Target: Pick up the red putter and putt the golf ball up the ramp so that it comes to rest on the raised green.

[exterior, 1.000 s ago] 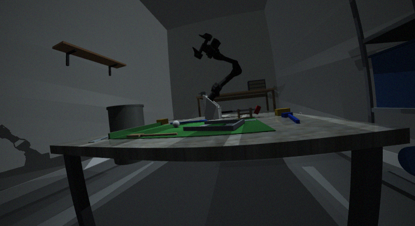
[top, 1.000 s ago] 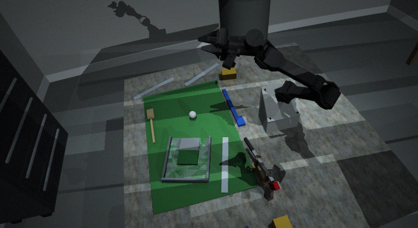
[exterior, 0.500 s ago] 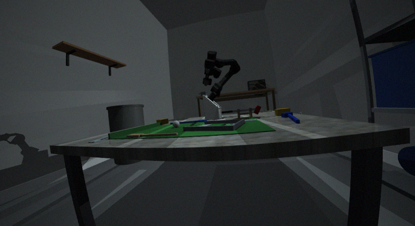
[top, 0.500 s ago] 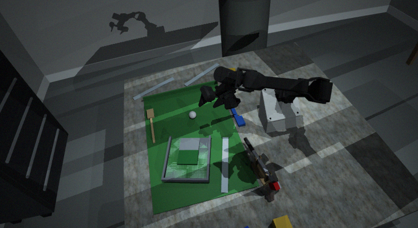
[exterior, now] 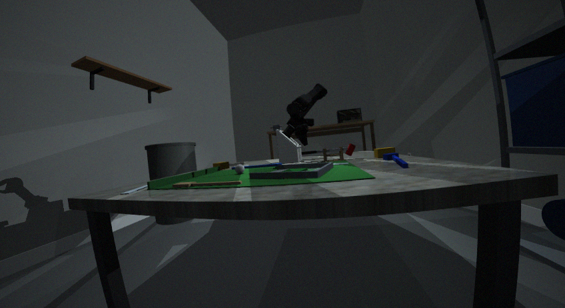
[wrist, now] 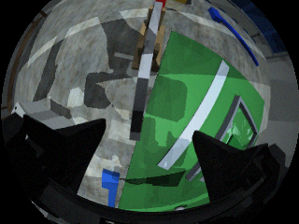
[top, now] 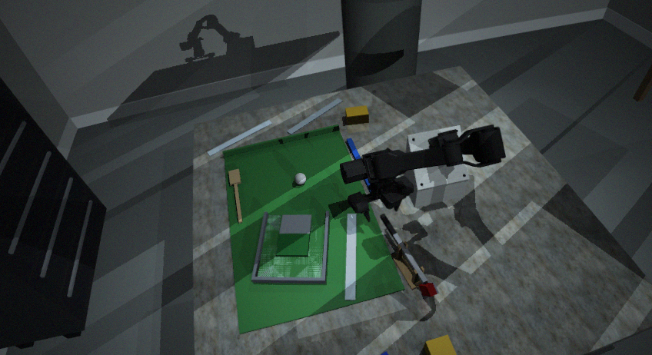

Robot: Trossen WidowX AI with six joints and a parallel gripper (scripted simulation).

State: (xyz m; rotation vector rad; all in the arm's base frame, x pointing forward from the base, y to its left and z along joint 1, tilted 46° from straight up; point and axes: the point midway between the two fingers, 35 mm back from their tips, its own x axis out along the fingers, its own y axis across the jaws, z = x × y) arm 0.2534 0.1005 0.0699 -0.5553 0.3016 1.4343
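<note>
Now: the red putter 130 mm to the left of my gripper tip, 40 mm below it and 30 mm behind it. Round my gripper tip: wooden stand: 140 mm to the left, 70 mm below, 30 mm behind; then grey frame: 280 mm ahead, 90 mm below, 40 mm to the right; then green mat: 230 mm ahead, 180 mm to the right, 100 mm below.
</note>
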